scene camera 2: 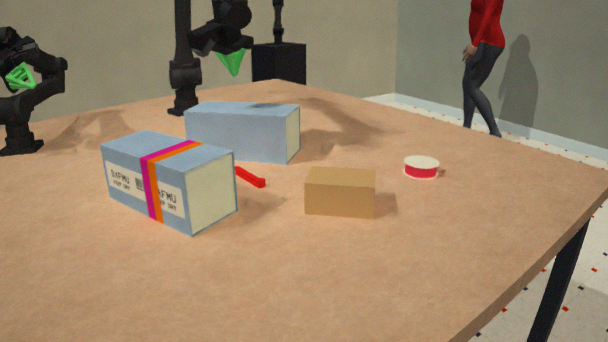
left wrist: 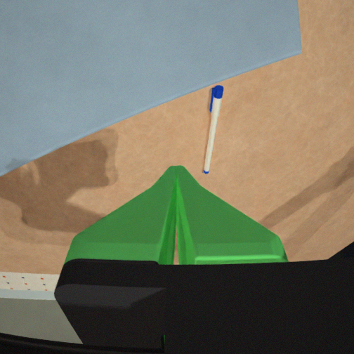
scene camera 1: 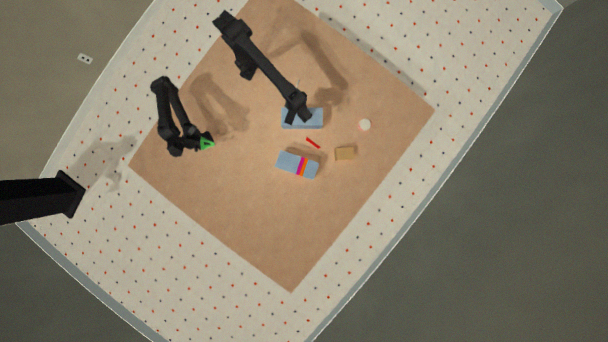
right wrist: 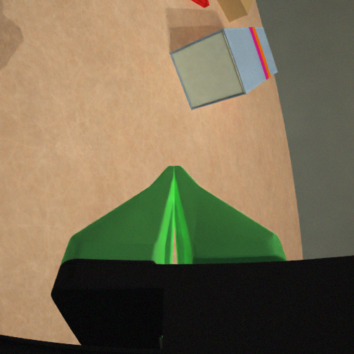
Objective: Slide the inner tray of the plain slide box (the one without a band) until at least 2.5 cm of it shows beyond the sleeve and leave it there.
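Pixels of known places: left gripper, fingertip midpoint: (scene camera 2: 235, 75); right gripper, fingertip midpoint: (scene camera 2: 34, 86) (scene camera 1: 214, 144); left arm's base at its link origin: (scene camera 1: 249, 71); right arm's base at its link origin: (scene camera 2: 22, 150).
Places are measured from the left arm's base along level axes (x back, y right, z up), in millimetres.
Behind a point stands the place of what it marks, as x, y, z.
Observation:
The plain blue slide box (scene camera 1: 316, 116) {-574, 107, 114} (scene camera 2: 235, 132) {-524, 196, 69} (left wrist: 125, 60) lies on the table, long side across the picture in both scene views. Its cream tray end (scene camera 2: 293, 134) {-604, 86, 54} looks flush with the sleeve at the right in scene camera 2; the opposite end is hidden there. My left gripper (scene camera 2: 234, 75) {-439, 121, 185} (left wrist: 176, 176) is shut and empty, pointing down, raised above the table by the plain box and apart from it. In scene camera 1 its arm covers part of the box's top. My right gripper (scene camera 1: 213, 144) {-121, 538, 204} (scene camera 2: 33, 85) {-121, 538, 204} (right wrist: 174, 177) is shut and empty, away from both boxes.
The banded box (scene camera 1: 287, 162) {-542, 445, 114} (scene camera 2: 120, 155) {-557, 496, 106} (right wrist: 240, 55) lies nearer scene camera 2. A red stick (scene camera 1: 313, 143) {-633, 252, 13} (scene camera 2: 250, 177) {-644, 259, 11}, a tan block (scene camera 1: 345, 153) {-851, 221, 60} (scene camera 2: 340, 192) {-873, 256, 47} and a red-and-white round tin (scene camera 1: 365, 124) {-890, -24, 26} (scene camera 2: 421, 167) {-903, 10, 26} lie around. A white-and-blue pen (left wrist: 213, 130) lies beside the plain box.

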